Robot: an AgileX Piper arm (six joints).
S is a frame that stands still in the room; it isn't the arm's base.
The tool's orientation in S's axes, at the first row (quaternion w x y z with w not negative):
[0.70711, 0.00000, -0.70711, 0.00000]
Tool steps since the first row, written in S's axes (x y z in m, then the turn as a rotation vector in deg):
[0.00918, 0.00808, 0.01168, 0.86, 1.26, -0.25]
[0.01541, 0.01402, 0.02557, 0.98, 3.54, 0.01]
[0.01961, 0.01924, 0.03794, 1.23, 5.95, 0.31]
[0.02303, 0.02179, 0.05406, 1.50, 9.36, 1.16]
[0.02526, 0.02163, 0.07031, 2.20, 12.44, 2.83]
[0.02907, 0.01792, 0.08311, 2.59, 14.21, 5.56]
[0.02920, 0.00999, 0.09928, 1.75, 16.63, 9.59]
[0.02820, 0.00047, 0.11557, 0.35, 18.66, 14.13]
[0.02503, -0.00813, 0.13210, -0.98, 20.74, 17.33]
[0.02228, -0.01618, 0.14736, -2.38, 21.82, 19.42]
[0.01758, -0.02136, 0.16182, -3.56, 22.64, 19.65]
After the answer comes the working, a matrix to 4 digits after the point.
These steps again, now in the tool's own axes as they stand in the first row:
[0.01168, 0.00808, -0.00918, -0.25, 1.26, -0.86]
[0.02557, 0.01402, -0.01541, 0.01, 3.54, -0.98]
[0.03794, 0.01924, -0.01961, 0.31, 5.95, -1.23]
[0.05406, 0.02179, -0.02303, 1.16, 9.36, -1.50]
[0.07031, 0.02163, -0.02526, 2.83, 12.44, -2.20]
[0.08311, 0.01792, -0.02907, 5.56, 14.21, -2.59]
[0.09928, 0.00999, -0.02920, 9.59, 16.63, -1.75]
[0.11557, 0.00047, -0.02820, 14.13, 18.66, -0.35]
[0.13210, -0.00813, -0.02503, 17.33, 20.74, 0.98]
[0.14736, -0.01618, -0.02228, 19.42, 21.82, 2.38]
[0.16182, -0.02136, -0.01758, 19.65, 22.64, 3.56]

The tool's axes in the first row as the columns of a matrix, in S's axes (rounded; the answer above uses it unrounded):
[0.0000, 0.0000, -1.0000]
[0.0000, 1.0000, 0.0000]
[1.0000, 0.0000, 0.0000]

